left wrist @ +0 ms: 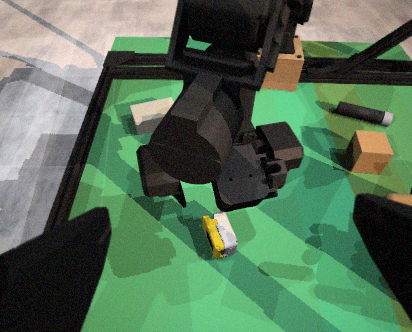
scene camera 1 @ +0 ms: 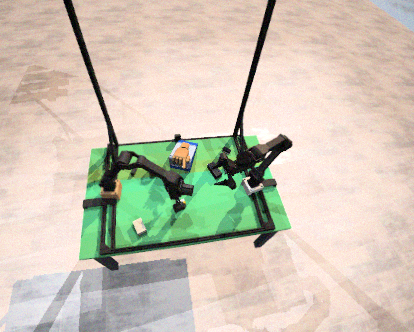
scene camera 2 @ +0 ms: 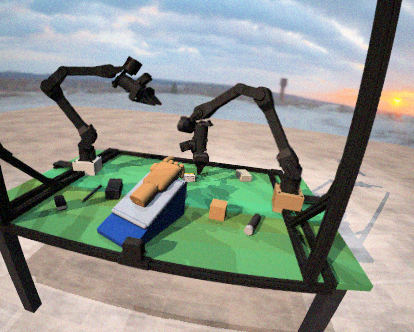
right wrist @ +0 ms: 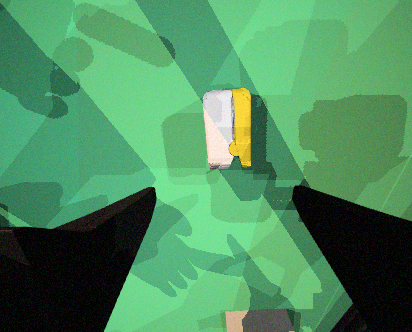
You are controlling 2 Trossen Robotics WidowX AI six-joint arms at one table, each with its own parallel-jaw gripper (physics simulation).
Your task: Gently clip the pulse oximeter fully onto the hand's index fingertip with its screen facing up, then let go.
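Seen in the pictures: left gripper, fingertip midpoint: [left wrist: 232, 213] [scene camera 1: 212, 176] [scene camera 2: 158, 104]; right gripper, fingertip midpoint: [scene camera 1: 174, 201] [scene camera 2: 197, 170] [right wrist: 223, 192]; left arm's base, origin of the base link: [scene camera 1: 253, 182] [scene camera 2: 87, 159]; right arm's base, origin of the base link: [scene camera 1: 109, 186] [scene camera 2: 289, 190].
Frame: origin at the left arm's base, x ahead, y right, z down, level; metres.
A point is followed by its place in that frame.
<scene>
The pulse oximeter [scene camera 1: 183, 202] [scene camera 2: 189, 177] @(x 0.473, y 0.058, z 0.037 m) [left wrist: 226, 235] @(x 0.460, y 0.048, z 0.028 m) [right wrist: 219, 129] @(x 0.469, y 0.049, z 0.028 m), white and yellow, lies on the green table on its side, its two halves side by side. The tan model hand [scene camera 1: 183, 152] @(x 0.363, y 0.305, z -0.089 m) [scene camera 2: 161, 179] @(x 0.378, y 0.347, z -0.077 m) rests on a blue wedge [scene camera 1: 192, 146] [scene camera 2: 172, 210] with a pale top, apart from the oximeter. My right gripper [scene camera 1: 179, 206] @(x 0.507, y 0.045, z 0.006 m) [scene camera 2: 200, 171] @(x 0.507, y 0.045, z 0.006 m) [right wrist: 223, 192] @(x 0.507, y 0.045, z 0.006 m) is open and empty, pointing down close to the oximeter, which shows beyond its fingertips in the right wrist view. My left gripper [scene camera 2: 157, 102] @(x 0.321, y -0.008, z -0.260 m) is open and empty, high above the table.
A beige block [scene camera 1: 139, 226] @(x 0.736, y -0.022, z 0.029 m) [scene camera 2: 243, 175] @(x 0.725, y 0.021, z 0.029 m) [left wrist: 150, 116] @(x 0.718, y -0.025, z 0.029 m) lies near the table's edge. An orange cube [scene camera 2: 218, 210] @(x 0.560, y 0.349, z 0.021 m) [left wrist: 371, 151] @(x 0.546, y 0.308, z 0.009 m) and a dark cylinder [scene camera 2: 253, 223] @(x 0.666, y 0.400, z 0.034 m) [left wrist: 362, 113] @(x 0.664, y 0.375, z 0.039 m) lie right of the wedge in scene camera 2. A black box [scene camera 2: 114, 189] @(x 0.196, y 0.233, z 0.025 m) and thin pen [scene camera 2: 92, 193] @(x 0.107, y 0.222, z 0.053 m) lie left of it.
</scene>
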